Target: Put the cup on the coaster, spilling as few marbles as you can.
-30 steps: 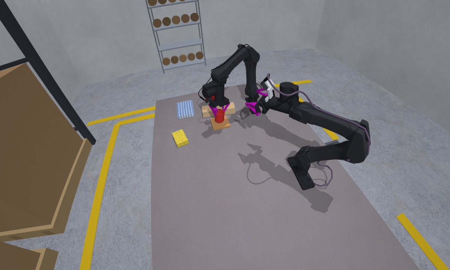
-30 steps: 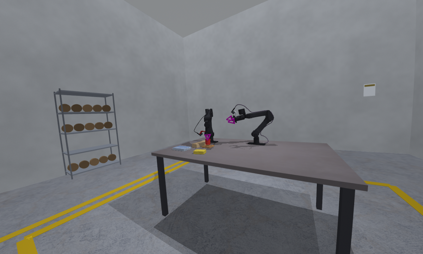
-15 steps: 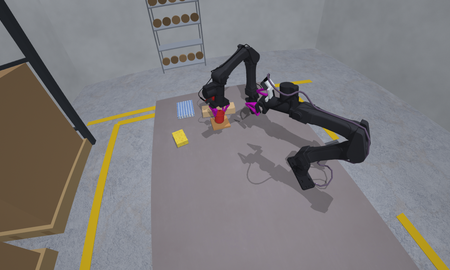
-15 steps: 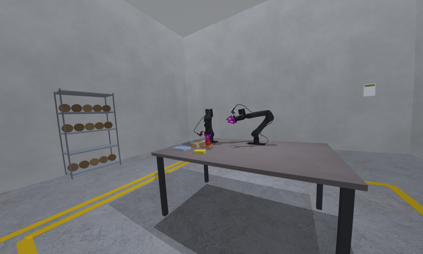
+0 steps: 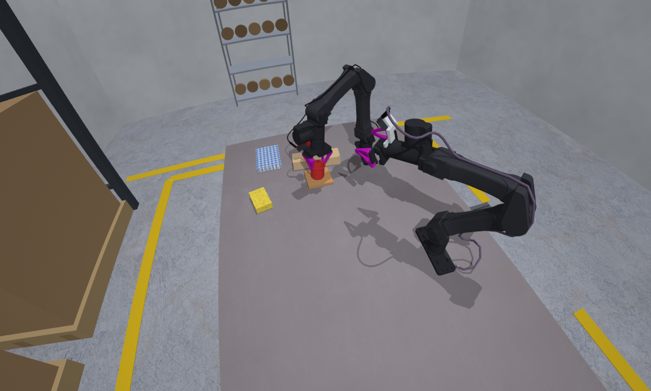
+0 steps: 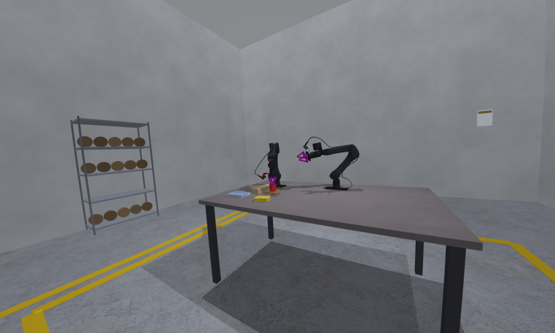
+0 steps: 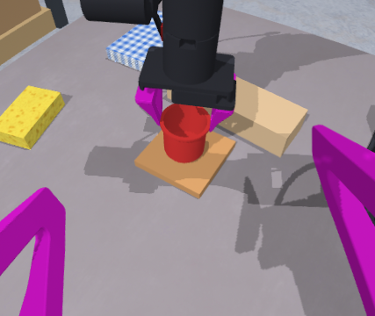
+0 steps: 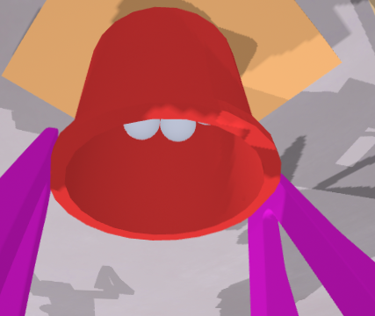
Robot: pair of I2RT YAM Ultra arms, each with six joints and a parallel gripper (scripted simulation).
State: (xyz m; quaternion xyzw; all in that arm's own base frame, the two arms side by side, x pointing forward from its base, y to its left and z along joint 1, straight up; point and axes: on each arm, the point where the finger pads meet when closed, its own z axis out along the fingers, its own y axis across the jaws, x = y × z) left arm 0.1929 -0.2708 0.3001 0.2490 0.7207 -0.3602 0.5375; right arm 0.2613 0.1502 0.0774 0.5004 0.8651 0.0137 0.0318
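Right now the red cup is 30 mm below my right hand. Also, from my right hand: tan wooden block (120 mm to the right, 50 mm below, 20 mm behind); then orange square coaster (70 mm below).
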